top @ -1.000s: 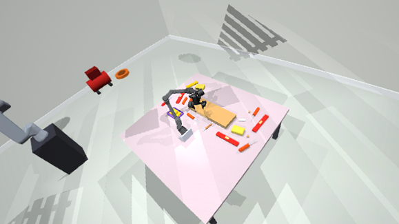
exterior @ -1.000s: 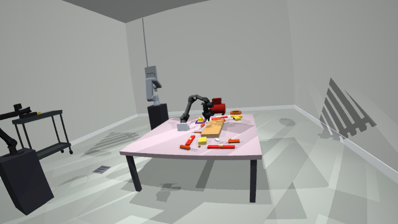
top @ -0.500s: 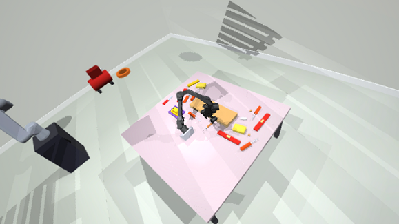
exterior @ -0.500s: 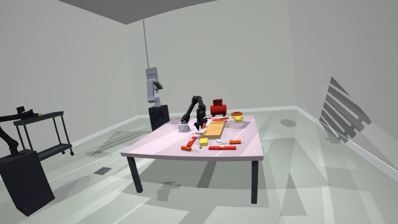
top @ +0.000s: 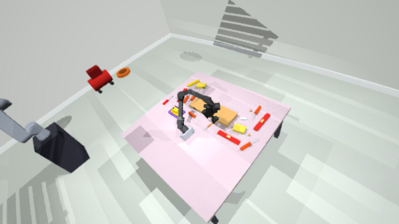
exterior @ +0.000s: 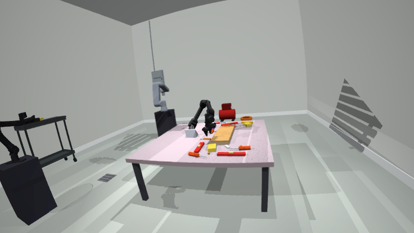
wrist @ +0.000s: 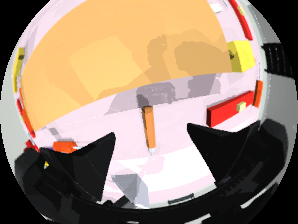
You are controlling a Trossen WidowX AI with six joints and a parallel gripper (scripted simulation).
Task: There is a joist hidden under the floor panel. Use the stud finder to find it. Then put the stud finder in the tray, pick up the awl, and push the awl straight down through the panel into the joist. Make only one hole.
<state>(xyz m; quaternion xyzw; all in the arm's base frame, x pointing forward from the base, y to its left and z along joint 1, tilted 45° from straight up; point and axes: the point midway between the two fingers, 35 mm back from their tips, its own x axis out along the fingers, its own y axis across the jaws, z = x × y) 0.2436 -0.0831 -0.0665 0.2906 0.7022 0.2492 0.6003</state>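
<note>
The orange-handled awl is 6 cm behind my gripper tip, 1 cm to the left of it and 4 cm below it. The rest, counted from my gripper tip: yellow stud finder 11 cm behind, 44 cm to the left; purple tray 11 cm behind, 43 cm to the left, 4 cm below.
</note>
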